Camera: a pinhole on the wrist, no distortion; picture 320 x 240 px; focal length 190.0 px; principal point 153.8 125.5 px. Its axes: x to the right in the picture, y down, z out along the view. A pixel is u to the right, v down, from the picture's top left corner.
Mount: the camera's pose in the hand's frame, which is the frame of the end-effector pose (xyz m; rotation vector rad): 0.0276 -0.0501 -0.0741 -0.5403 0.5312 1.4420
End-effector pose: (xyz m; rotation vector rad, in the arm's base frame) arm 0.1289 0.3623 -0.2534 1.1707 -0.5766 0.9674
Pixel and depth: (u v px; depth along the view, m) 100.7 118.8 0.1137
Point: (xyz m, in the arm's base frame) 0.1498 0.3404 -0.2184
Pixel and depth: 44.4 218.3 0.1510
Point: 0.1287 0.2549 -0.2705
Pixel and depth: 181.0 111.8 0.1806
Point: 0.0832 0.3373 -0.1598
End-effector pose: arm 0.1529 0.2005 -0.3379 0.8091 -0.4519 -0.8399
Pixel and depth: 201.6 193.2 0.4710
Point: 0.1100 0.3487 0.0601
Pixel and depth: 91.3 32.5 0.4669
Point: 0.1116 -0.1292 0.0074
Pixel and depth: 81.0 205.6 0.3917
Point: -0.0916 0.2069 -0.0728
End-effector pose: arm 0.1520 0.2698 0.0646 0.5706 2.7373 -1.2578
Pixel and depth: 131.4 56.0 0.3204
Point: 0.0414 0.2354 -0.1849
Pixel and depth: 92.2 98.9 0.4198
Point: 0.0844 0.1084 -0.2556
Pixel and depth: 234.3 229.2 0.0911
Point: 0.1862 0.3104 0.0594
